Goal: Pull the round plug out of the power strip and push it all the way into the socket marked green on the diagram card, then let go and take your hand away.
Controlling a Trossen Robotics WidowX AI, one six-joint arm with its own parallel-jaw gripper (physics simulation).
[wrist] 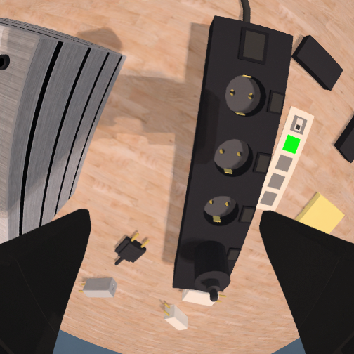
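Observation:
The black power strip [197, 190] runs from the top to the lower middle of the wrist view. The round black plug [212, 265] sits upright in the socket at its lower end. Three empty round sockets show above it: one near the switch [243, 95], a middle one [231, 156] and a lower one [220, 209]. The cream diagram card [277, 172] lies along the strip's right side; its green square [291, 144] is right after the switch symbol. My gripper [176, 220] is open and empty, its fingers apart on either side of the strip's lower part, above it.
A large grey ribbed object [60, 120] stands at the upper left. A small black plug [131, 249], a grey plug [100, 287] and white plugs [176, 317] [198, 297] lie near the strip's lower end. Black blocks [318, 62] [346, 140] and a yellow block [321, 213] lie at the right.

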